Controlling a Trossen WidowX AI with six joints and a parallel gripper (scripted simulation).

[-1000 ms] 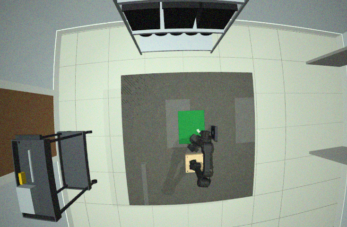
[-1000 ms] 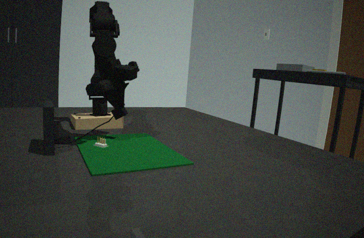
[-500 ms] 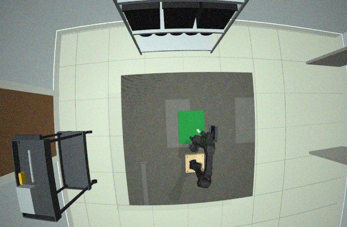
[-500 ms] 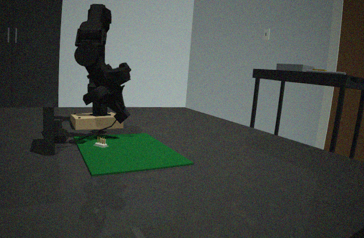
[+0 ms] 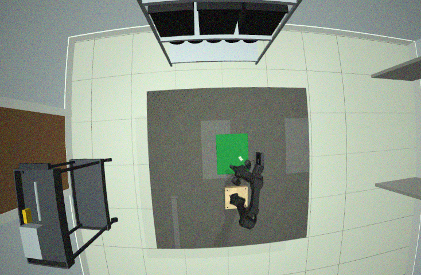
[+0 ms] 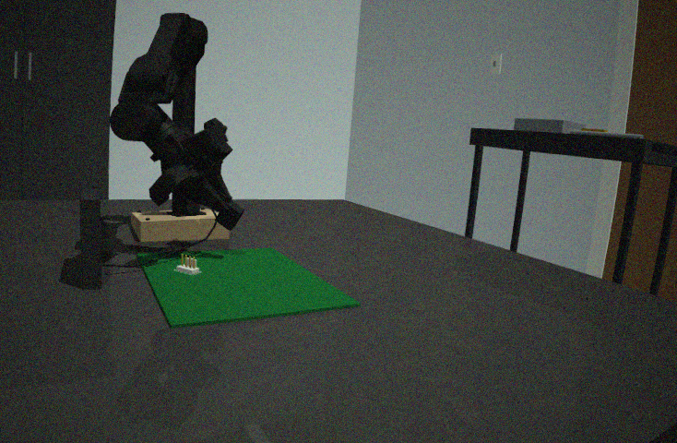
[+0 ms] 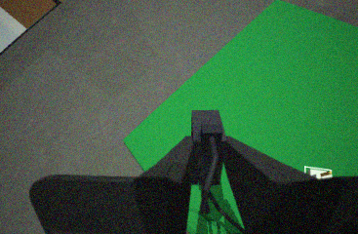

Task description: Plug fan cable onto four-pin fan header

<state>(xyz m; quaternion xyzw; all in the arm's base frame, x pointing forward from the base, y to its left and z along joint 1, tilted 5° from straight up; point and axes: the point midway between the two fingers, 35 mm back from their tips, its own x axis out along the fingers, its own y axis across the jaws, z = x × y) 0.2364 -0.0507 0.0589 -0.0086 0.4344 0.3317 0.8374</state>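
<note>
Right now my gripper tip is 90 mm above the white four-pin header, 80 mm to the left of it and 30 mm short of it. The rest, counted from my gripper tip: green board: 100 mm below, 80 mm ahead, 30 mm to the right; then black fan: 210 mm to the right, 30 mm below, 10 mm behind; then dark fan plug: 10 mm below.
</note>
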